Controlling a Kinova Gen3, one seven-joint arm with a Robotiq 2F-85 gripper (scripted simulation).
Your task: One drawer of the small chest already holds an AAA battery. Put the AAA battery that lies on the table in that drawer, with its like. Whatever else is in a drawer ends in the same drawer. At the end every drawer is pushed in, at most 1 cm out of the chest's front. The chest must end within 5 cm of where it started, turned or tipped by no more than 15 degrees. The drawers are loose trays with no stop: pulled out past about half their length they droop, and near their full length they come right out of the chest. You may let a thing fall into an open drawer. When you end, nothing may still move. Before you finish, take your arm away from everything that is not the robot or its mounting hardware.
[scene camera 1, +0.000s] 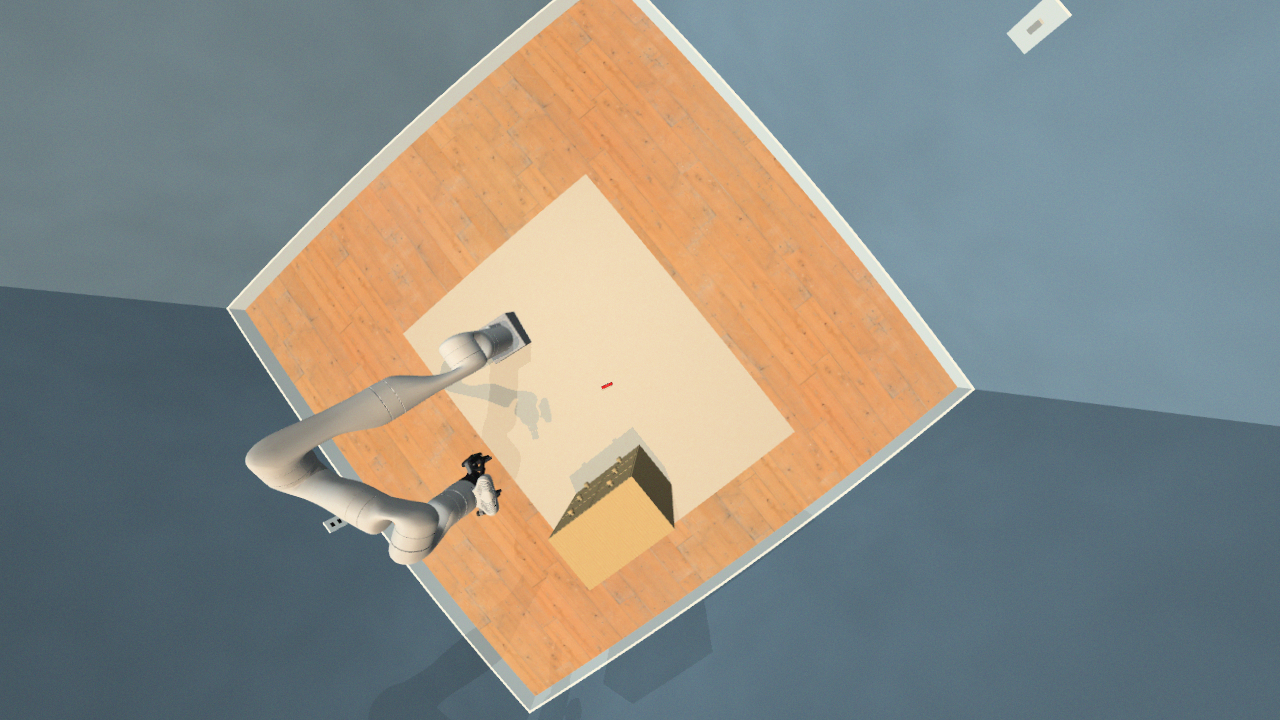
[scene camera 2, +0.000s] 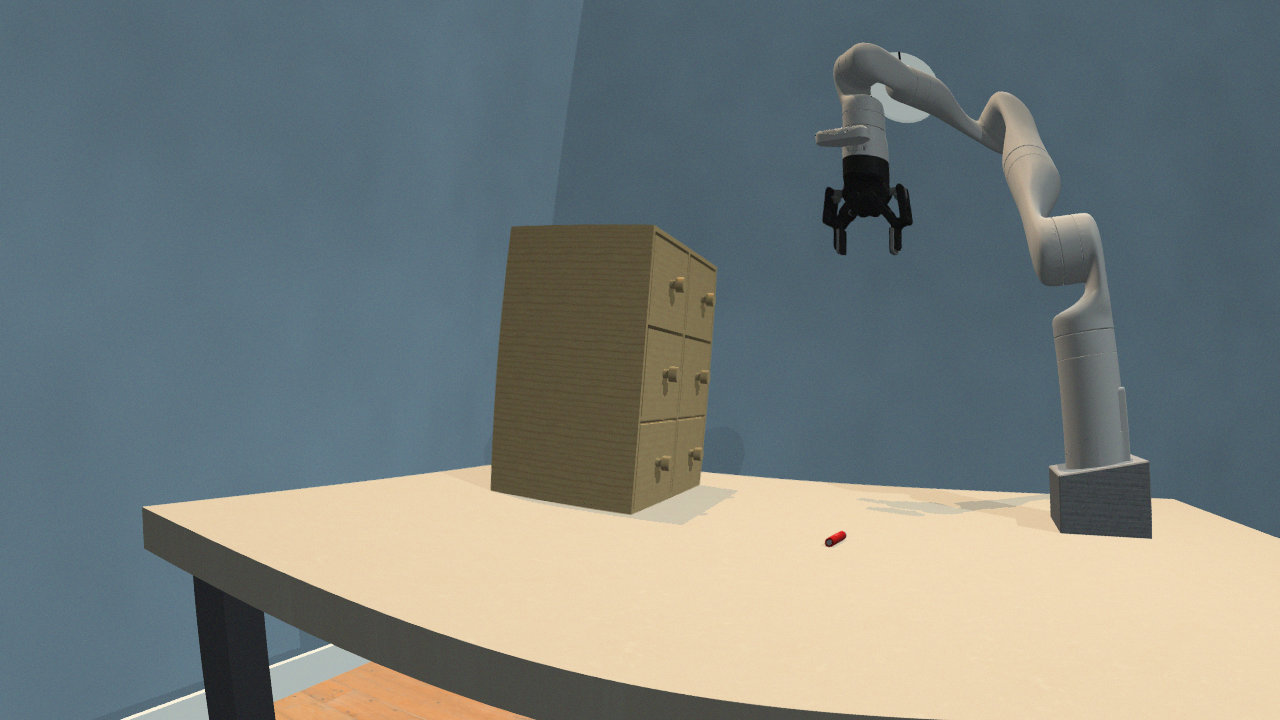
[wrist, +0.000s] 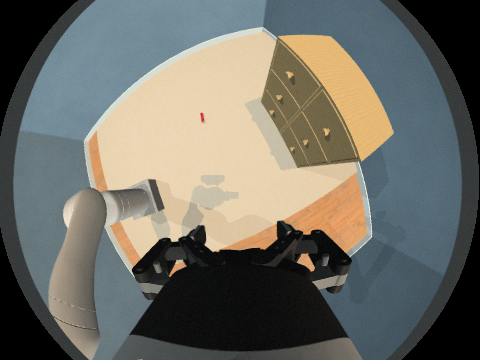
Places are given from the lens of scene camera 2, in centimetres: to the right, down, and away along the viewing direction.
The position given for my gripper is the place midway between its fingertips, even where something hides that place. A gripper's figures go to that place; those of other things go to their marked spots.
my gripper [scene camera 2: 867, 254]: 33, -16, 102
wooden chest [scene camera 2: 575, 315]: -7, -5, 86
